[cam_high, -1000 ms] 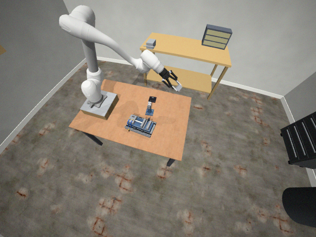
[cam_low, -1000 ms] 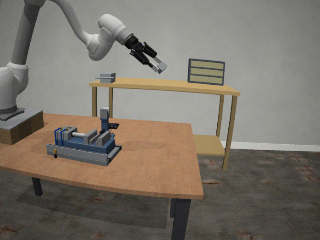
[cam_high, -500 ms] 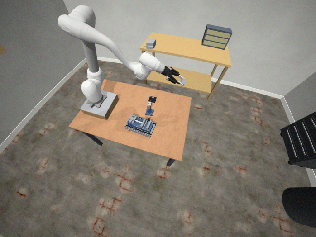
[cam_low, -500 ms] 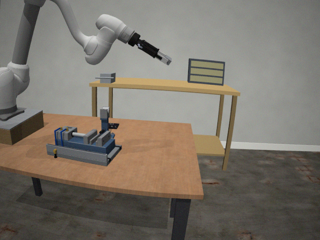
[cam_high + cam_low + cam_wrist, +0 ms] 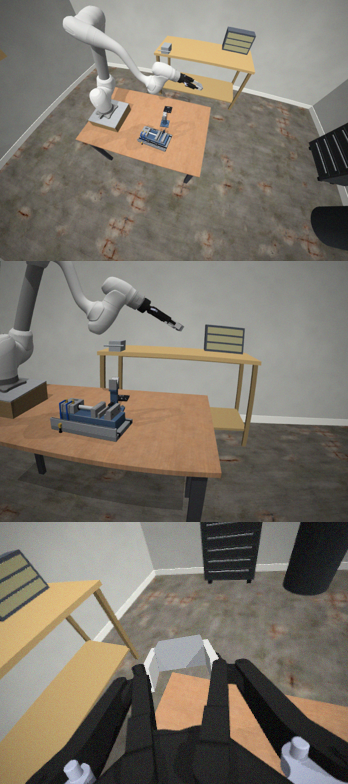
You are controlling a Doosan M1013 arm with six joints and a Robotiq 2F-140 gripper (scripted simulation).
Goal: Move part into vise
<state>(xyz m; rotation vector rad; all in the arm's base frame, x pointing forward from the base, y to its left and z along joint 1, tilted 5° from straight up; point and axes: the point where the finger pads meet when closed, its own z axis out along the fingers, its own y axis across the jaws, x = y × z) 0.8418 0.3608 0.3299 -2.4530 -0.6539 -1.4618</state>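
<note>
Right now the part is 2 cm below my hand, 2 cm ahead of it and 1 cm to the left of it. The rest, counted from my hand: V-block base: 41 cm below, 23 cm behind, 22 cm to the right; then black infeed plate: 42 cm below, 27 cm behind, 2 cm to the right; then V-block post: 36 cm below, 23 cm behind, 22 cm to the right.
</note>
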